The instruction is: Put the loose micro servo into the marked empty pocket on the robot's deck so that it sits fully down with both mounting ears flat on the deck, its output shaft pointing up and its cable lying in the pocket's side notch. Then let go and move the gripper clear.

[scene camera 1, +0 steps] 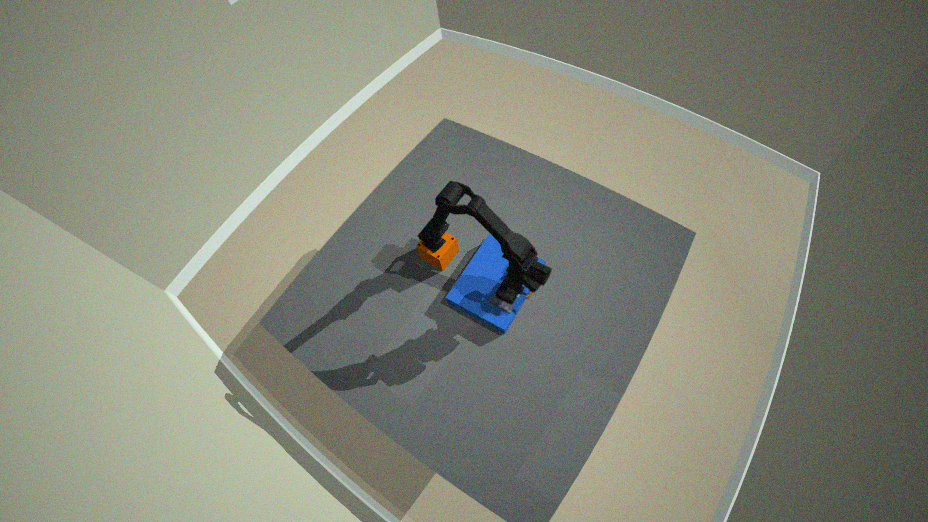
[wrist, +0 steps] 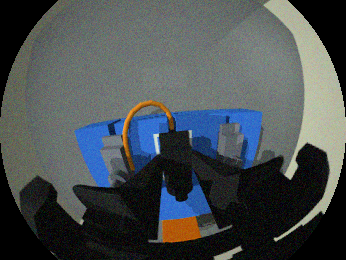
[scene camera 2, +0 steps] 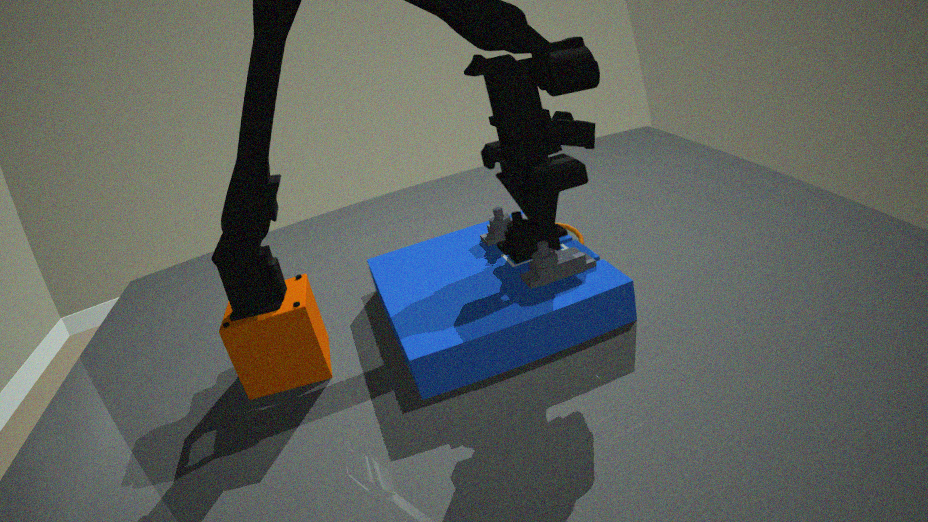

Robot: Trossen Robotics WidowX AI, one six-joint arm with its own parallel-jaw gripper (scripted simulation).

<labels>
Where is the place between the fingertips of my gripper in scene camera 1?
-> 516,287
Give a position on a blue deck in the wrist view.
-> At 196,205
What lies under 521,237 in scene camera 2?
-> A black micro servo.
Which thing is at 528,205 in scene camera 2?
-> My gripper.
</labels>
